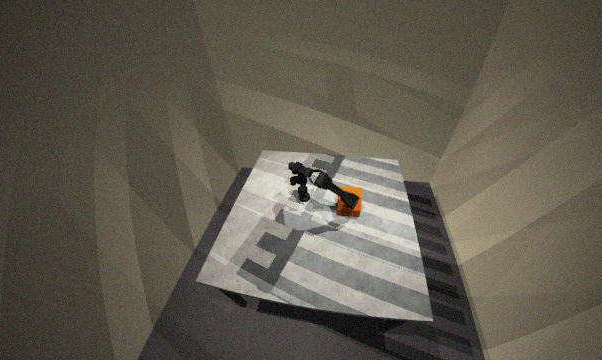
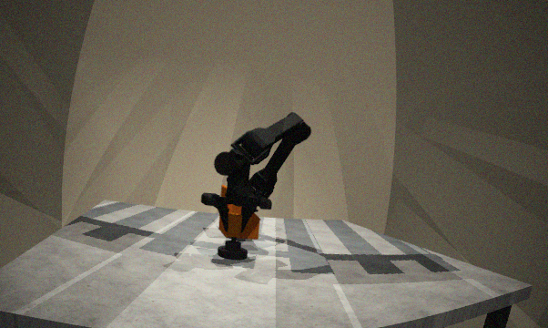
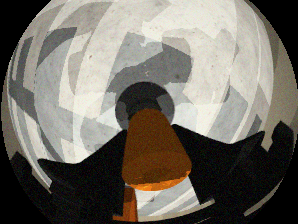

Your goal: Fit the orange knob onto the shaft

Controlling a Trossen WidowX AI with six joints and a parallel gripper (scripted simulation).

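My gripper tip is now 2 cm below the orange knob. Also, from my gripper tip: dark round pedestal: 4 cm below.
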